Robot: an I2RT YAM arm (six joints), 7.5 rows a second.
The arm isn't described. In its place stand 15 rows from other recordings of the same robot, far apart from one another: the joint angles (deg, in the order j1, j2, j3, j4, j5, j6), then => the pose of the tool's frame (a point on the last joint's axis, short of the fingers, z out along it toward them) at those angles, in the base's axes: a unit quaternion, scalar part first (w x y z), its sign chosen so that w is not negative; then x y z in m.
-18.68 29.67 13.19 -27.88 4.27 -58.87 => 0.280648 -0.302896 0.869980 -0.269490 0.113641 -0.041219 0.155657
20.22 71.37 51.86 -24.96 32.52 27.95 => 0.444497 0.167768 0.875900 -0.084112 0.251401 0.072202 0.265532
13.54 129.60 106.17 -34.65 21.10 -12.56 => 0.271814 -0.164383 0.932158 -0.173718 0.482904 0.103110 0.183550
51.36 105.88 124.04 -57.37 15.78 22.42 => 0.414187 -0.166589 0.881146 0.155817 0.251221 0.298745 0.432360
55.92 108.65 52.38 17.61 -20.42 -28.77 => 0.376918 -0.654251 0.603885 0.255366 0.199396 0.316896 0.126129
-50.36 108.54 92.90 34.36 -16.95 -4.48 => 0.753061 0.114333 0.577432 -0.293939 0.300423 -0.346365 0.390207
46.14 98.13 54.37 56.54 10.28 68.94 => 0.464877 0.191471 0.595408 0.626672 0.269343 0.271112 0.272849
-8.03 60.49 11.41 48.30 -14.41 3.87 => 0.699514 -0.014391 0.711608 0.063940 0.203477 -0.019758 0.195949
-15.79 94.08 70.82 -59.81 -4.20 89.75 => 0.026247 0.792884 0.605268 0.065551 0.290137 -0.079336 0.226500
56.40 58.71 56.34 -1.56 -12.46 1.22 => 0.556217 -0.402165 0.609692 0.396436 0.125675 0.203037 0.381465
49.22 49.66 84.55 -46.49 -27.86 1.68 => 0.473746 -0.442413 0.627022 0.432064 0.065171 0.101026 0.482873
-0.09 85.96 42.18 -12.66 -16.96 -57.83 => 0.318198 -0.494493 0.808708 -0.014728 0.279552 0.009946 0.160613
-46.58 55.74 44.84 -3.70 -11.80 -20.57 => 0.551781 0.115863 0.780991 -0.268637 0.162440 -0.161064 0.316847
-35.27 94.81 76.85 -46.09 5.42 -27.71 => 0.167180 0.074763 0.970561 -0.156438 0.276945 -0.199989 0.259695
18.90 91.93 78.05 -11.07 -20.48 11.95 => 0.470178 -0.145699 0.822408 0.285220 0.354021 0.134375 0.331544
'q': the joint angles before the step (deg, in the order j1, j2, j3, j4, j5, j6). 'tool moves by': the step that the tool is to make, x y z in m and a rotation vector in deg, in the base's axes. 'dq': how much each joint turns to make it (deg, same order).
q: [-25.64 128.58 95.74 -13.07 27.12 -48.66]
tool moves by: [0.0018 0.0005 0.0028 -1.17 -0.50 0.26]
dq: [0.18 -0.13 0.03 1.14 0.54 -0.73]
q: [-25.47 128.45 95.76 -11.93 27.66 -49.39]
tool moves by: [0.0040 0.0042 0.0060 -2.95 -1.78 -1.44]
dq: [0.82 -0.40 -0.26 2.65 2.96 0.17]
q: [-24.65 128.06 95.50 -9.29 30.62 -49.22]
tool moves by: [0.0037 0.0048 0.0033 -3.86 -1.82 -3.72]
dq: [1.00 -0.02 -0.39 2.99 5.39 1.14]
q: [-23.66 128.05 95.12 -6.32 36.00 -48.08]
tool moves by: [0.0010 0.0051 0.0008 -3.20 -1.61 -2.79]
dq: [0.82 -0.32 -1.41 3.51 4.26 0.52]
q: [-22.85 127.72 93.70 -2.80 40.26 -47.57]
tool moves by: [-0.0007 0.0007 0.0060 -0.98 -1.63 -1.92]
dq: [0.14 -0.63 -0.05 0.43 1.82 1.33]
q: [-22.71 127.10 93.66 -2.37 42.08 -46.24]
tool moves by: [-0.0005 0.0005 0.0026 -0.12 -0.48 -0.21]
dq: [0.04 -0.36 -0.09 0.03 0.16 0.28]
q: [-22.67 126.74 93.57 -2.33 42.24 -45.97]
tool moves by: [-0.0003 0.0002 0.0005 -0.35 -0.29 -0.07]
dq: [0.02 -0.15 -0.32 0.68 0.19 -0.16]
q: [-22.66 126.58 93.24 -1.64 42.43 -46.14]
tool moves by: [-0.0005 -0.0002 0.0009 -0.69 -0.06 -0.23]
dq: [-0.02 -0.17 -0.33 0.83 0.52 -0.52]
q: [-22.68 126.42 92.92 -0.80 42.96 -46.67]
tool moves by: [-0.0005 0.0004 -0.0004 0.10 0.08 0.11]
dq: [0.01 -0.10 -0.22 0.01 -0.11 0.00]
